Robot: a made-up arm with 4 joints. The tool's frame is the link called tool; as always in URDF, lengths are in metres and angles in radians. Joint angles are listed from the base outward. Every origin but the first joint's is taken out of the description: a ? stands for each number. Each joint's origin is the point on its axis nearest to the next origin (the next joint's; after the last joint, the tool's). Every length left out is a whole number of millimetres.
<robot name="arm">
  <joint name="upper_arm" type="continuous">
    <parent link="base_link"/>
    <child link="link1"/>
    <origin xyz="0 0 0.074"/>
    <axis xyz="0 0 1"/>
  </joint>
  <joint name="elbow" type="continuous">
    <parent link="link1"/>
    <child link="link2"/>
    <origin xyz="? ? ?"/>
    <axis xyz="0 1 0"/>
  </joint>
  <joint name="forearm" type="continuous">
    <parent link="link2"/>
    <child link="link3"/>
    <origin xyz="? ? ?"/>
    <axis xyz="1 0 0"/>
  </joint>
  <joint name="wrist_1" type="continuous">
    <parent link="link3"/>
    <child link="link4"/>
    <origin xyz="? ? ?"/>
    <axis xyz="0 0 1"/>
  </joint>
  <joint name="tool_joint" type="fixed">
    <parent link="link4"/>
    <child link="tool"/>
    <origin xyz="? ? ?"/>
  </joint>
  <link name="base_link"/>
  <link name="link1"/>
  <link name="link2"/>
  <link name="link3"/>
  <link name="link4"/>
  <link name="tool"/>
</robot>
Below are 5 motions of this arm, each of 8 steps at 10 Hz.
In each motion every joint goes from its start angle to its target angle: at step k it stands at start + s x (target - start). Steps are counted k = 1, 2, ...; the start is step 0. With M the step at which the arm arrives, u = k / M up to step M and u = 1 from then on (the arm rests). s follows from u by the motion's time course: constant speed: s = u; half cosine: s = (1 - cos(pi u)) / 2; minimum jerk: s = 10 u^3 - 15 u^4 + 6 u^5.
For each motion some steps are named. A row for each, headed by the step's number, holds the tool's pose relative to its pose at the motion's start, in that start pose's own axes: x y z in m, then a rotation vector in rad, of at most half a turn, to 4 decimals.
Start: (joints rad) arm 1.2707 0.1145 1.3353 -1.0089
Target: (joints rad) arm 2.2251 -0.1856 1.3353 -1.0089
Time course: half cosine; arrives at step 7
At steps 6, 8:
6: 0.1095 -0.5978 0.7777 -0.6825 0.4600 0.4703
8: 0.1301 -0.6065 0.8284 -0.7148 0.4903 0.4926

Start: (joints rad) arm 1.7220 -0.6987 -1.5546 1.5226
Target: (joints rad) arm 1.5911 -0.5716 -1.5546 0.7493
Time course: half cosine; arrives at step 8
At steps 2, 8:
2: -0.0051 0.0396 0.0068 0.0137 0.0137 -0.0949
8: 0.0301 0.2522 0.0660 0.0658 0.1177 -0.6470

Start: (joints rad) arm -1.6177 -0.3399 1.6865 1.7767
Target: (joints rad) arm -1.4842 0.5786 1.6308 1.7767
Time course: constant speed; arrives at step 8
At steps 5, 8:
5: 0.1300 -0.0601 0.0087 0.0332 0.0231 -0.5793
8: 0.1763 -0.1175 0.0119 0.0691 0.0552 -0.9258

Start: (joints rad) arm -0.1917 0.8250 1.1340 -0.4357
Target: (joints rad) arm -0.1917 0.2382 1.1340 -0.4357
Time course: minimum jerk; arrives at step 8
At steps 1, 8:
1: -0.0009 -0.0070 -0.0028 0.0017 -0.0036 0.0085
8: 0.0759 -0.4167 -0.1913 0.1048 -0.2250 0.5317

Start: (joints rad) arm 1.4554 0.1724 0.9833 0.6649
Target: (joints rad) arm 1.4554 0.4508 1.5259 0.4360
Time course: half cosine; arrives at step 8
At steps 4, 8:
4: 0.0948 0.1257 0.1067 0.2576 -0.1048 -0.2393
8: 0.2117 0.2073 0.2422 0.5090 -0.2088 -0.4910

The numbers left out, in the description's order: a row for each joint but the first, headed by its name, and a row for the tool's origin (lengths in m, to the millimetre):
elbow: -0.062 0.361 0
forearm: -0.352 0 0.01
wrist_1: 0 0.394 -0.209
tool: -0.369 -0.02 0

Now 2 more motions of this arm.
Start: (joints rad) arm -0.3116 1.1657 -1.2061 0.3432
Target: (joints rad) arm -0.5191 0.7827 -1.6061 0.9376
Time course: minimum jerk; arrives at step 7
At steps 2, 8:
2: 0.0281 -0.0166 -0.0067 -0.0307 0.0056 0.0295
8: 0.1854 -0.1356 0.0187 -0.1455 0.1744 0.1958

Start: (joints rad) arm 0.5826 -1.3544 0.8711 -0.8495
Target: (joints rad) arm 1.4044 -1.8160 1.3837 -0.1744
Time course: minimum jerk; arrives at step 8
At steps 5, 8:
5: 0.0337 -0.3827 0.5109 0.8920 0.4459 0.7534
8: 0.1252 -0.5027 0.5649 1.3154 0.4919 0.9714

